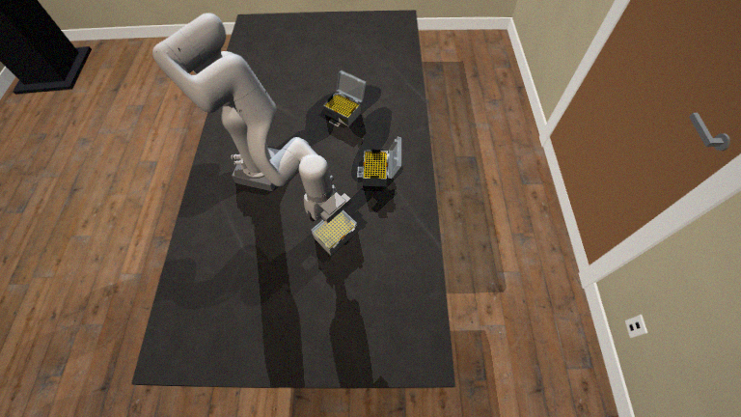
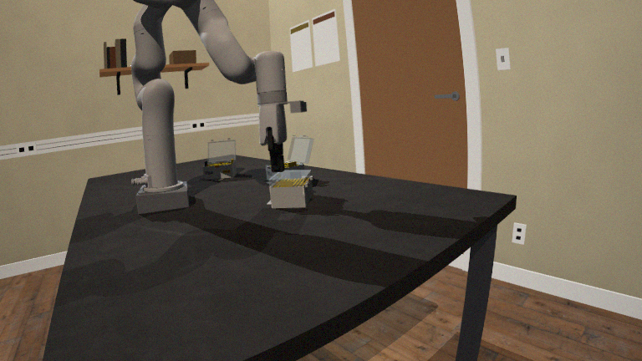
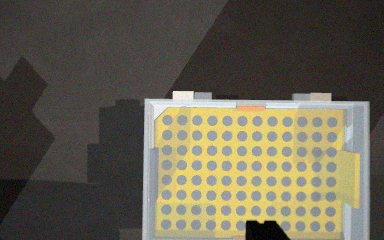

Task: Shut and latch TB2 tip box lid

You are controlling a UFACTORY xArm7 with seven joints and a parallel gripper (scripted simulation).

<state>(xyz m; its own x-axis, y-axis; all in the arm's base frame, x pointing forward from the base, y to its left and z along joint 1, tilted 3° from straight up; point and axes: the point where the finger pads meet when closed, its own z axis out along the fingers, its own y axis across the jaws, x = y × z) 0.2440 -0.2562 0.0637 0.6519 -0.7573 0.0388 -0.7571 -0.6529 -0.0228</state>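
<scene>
Right now the lid is 40 mm below my hand, 20 mm to the right of it and 20 mm ahead of it. From my hand the other things lie so: tip box: 60 mm below, 20 mm to the right, 20 mm ahead; label tab: 100 mm below, 20 mm to the left, 20 mm behind.
</scene>
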